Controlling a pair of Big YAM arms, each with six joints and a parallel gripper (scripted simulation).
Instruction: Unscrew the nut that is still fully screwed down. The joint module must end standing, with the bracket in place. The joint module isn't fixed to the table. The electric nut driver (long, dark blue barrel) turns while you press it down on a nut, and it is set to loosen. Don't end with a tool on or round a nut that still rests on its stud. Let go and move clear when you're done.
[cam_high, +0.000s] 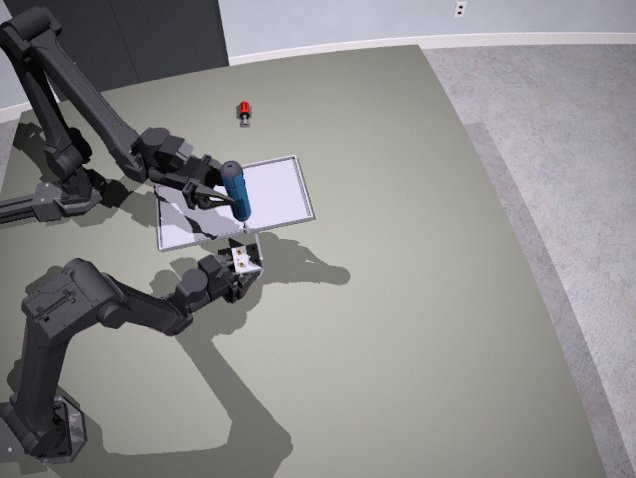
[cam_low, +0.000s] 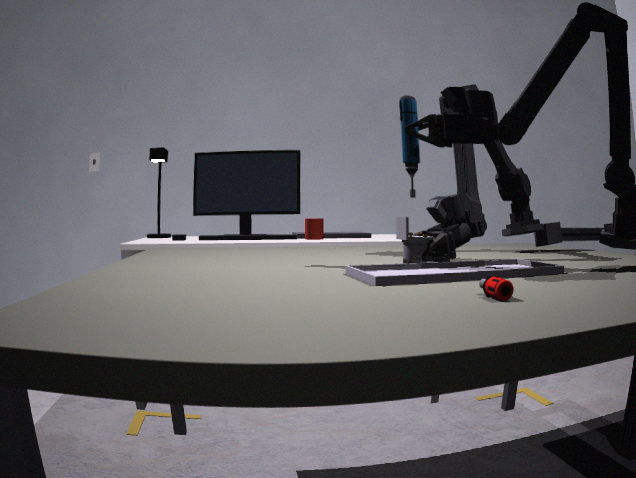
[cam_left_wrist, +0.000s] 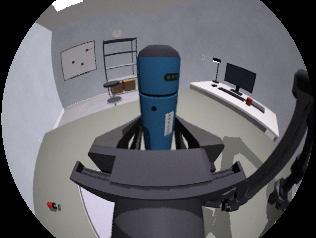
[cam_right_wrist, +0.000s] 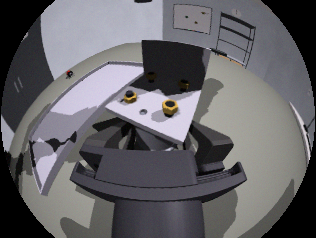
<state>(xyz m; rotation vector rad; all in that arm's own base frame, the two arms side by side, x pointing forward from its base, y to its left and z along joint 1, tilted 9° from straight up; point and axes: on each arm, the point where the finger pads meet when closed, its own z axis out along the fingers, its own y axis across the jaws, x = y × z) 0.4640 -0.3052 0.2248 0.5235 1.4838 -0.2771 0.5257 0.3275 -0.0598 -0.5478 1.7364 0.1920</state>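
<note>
The bracket is 5 cm above my right hand. Also, from my right hand: socket tip 15 cm above, 2 cm to the left, 1 cm ahead; short red-handled tool 54 cm to the left, 1 cm below, 1 cm ahead; shallow white tray 21 cm to the left, 5 cm behind, 2 cm below.
</note>
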